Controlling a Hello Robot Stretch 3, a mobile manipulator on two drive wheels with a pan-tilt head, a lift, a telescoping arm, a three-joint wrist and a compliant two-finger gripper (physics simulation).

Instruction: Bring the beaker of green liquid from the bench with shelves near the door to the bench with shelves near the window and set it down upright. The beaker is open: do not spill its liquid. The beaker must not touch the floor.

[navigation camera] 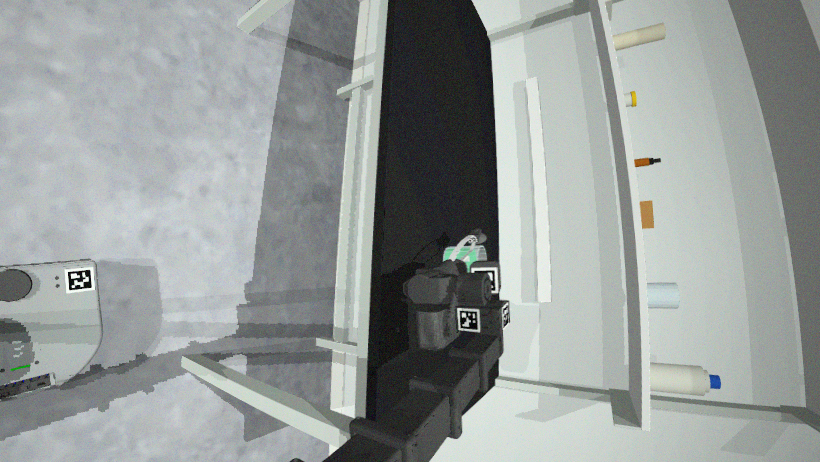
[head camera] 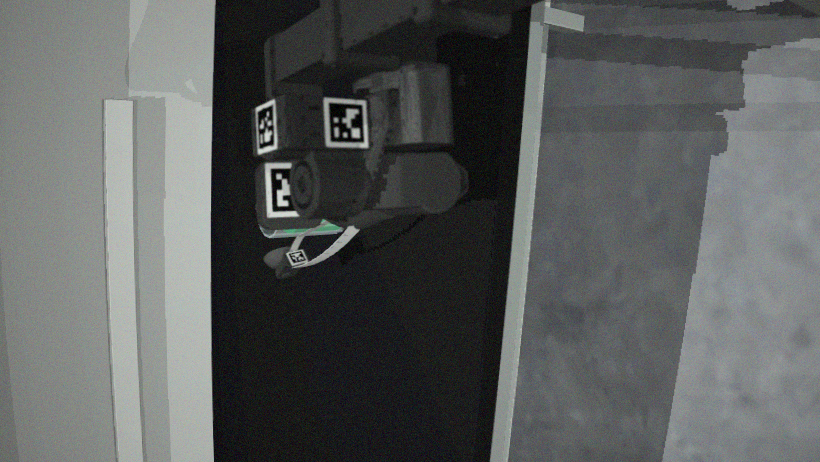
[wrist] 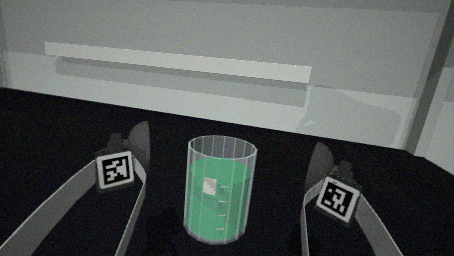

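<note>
The open glass beaker of green liquid (head camera: 312, 228) (navigation camera: 457, 254) (wrist: 218, 200) stands upright on the black bench top (head camera: 355, 355) (navigation camera: 438, 143) (wrist: 45, 125). In the wrist view it is between the two spread fingers, nearer the left one, with a gap on each side. My gripper (wrist: 229, 150) is open and touches neither side of the beaker. In the head view the wrist hides most of the beaker and one finger; the other finger shows beside it.
A white bar (head camera: 121, 275) (navigation camera: 538, 189) (wrist: 175, 61) runs along the back of the bench. A shelf board (navigation camera: 632, 229) behind bears a pale blue cylinder (navigation camera: 663, 295), an orange box (navigation camera: 646, 214) and bottles. A pale front rail (head camera: 523, 229) edges the bench. My base (navigation camera: 68, 327) is on the floor.
</note>
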